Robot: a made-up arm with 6 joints. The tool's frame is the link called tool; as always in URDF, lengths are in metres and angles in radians. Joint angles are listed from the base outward.
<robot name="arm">
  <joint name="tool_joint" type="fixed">
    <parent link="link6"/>
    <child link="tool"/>
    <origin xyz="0 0 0" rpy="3.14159 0 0"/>
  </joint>
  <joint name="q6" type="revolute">
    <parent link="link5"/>
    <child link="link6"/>
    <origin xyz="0.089 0 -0.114" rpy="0 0 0"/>
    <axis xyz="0 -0.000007 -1"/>
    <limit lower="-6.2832" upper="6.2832"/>
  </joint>
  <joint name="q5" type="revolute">
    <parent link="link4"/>
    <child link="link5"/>
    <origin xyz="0 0 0" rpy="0 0 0"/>
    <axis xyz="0 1 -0.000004"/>
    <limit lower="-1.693" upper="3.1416"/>
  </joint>
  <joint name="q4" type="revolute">
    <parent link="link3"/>
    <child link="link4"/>
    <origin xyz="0.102 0 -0.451" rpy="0 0 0"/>
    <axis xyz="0 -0.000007 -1"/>
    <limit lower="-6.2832" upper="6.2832"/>
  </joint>
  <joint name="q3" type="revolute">
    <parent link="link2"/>
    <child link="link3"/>
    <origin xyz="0.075 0 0.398" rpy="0 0 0"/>
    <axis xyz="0 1 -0.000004"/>
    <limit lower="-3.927" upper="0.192"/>
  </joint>
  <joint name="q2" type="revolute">
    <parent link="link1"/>
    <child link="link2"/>
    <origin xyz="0 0 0" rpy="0 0 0"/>
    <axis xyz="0 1 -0.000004"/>
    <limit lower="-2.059" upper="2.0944"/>
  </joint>
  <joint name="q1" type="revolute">
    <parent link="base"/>
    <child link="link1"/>
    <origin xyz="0 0 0.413" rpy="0 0 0"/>
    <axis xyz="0 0 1"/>
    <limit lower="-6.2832" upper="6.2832"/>
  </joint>
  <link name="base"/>
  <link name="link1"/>
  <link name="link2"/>
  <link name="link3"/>
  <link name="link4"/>
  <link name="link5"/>
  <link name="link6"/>
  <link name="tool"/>
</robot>
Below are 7 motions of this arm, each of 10 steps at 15 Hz.
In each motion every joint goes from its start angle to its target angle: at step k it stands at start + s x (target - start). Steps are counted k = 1, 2, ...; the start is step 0. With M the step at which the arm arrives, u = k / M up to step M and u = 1 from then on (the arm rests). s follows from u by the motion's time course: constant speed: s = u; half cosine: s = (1 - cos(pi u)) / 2; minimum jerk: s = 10 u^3 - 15 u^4 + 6 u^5.
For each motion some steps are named. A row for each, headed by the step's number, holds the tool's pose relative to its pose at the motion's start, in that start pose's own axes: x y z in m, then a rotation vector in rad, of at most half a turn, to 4 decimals.
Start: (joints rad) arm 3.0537 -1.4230 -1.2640 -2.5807 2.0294 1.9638
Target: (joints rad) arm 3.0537 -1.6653 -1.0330 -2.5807 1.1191 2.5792
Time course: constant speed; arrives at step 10
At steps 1, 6, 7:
1: -0.0007 -0.0006 -0.0047 0.0820 -0.0373 0.0620
6: -0.0001 0.0103 -0.0424 0.4550 -0.2973 0.3638
7: 0.0010 0.0156 -0.0522 0.5210 -0.3636 0.4206

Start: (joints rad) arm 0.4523 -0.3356 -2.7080 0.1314 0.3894 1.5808
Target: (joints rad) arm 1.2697 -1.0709 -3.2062 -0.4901 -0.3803 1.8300
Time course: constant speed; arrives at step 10
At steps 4, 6, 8, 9, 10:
4: 0.1132 -0.2811 -0.3476 0.7959 -0.0225 0.1872
6: 0.2452 -0.3219 -0.5452 1.1819 0.0568 0.2903
8: 0.3940 -0.2857 -0.7325 1.5440 0.2071 0.3707
9: 0.4659 -0.2409 -0.8178 1.7108 0.3106 0.3951
10: 0.5319 -0.1809 -0.8960 1.8643 0.4332 0.4051

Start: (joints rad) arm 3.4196 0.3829 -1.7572 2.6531 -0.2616 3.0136
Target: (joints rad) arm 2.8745 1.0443 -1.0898 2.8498 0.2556 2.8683
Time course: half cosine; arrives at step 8
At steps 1, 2, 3, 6, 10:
1: -0.0291 -0.0056 0.0181 0.0129 -0.0331 0.0047
2: -0.1161 -0.0227 0.0614 0.0496 -0.1266 0.0247
3: -0.2532 -0.0528 0.1020 0.1036 -0.2641 0.0714
6: -0.6723 -0.2134 0.0353 0.2637 -0.6966 0.3474
10: -0.7498 -0.2722 -0.0245 0.3003 -0.8041 0.4446

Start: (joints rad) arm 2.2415 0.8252 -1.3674 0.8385 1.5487 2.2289
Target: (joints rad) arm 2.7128 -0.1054 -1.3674 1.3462 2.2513 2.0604
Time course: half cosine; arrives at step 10
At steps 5, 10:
5: 0.0114 0.3961 0.0347 -0.1815 0.1220 -0.5661
10: 0.2365 0.7215 0.1092 -0.4274 0.4363 -1.1909

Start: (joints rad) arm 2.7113 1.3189 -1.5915 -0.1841 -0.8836 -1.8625
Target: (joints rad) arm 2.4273 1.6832 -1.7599 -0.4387 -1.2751 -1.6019
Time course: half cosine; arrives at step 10
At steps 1, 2, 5, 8, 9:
1: -0.0022 -0.0058 -0.0007 -0.0041 -0.0022 0.0059
2: -0.0084 -0.0227 -0.0031 -0.0160 -0.0082 0.0235
5: -0.0365 -0.1189 -0.0264 -0.0880 -0.0337 0.1311
8: -0.0514 -0.2131 -0.0649 -0.1672 -0.0465 0.2525
9: -0.0525 -0.2291 -0.0731 -0.1820 -0.0477 0.2753

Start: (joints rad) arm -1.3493 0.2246 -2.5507 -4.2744 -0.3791 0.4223
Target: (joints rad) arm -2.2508 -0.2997 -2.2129 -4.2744 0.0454 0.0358
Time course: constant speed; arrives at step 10
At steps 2, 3, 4, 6, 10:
2: -0.0032 -0.1118 -0.0153 0.1221 -0.0317 -0.1669
3: -0.0102 -0.1630 -0.0307 0.1807 -0.0440 -0.2561
4: -0.0207 -0.2101 -0.0504 0.2375 -0.0538 -0.3488
6: -0.0512 -0.2894 -0.1004 0.3445 -0.0655 -0.5445
10: -0.1410 -0.3776 -0.2214 0.5269 -0.0549 -0.9717

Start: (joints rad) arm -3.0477 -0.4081 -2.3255 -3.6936 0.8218 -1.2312
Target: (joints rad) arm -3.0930 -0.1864 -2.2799 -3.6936 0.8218 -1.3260
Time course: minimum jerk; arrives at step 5
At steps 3, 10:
3: -0.0322 0.1480 -0.0731 -0.1786 -0.0235 -0.0222
10: -0.0470 0.2116 -0.1162 -0.2614 -0.0366 -0.0327

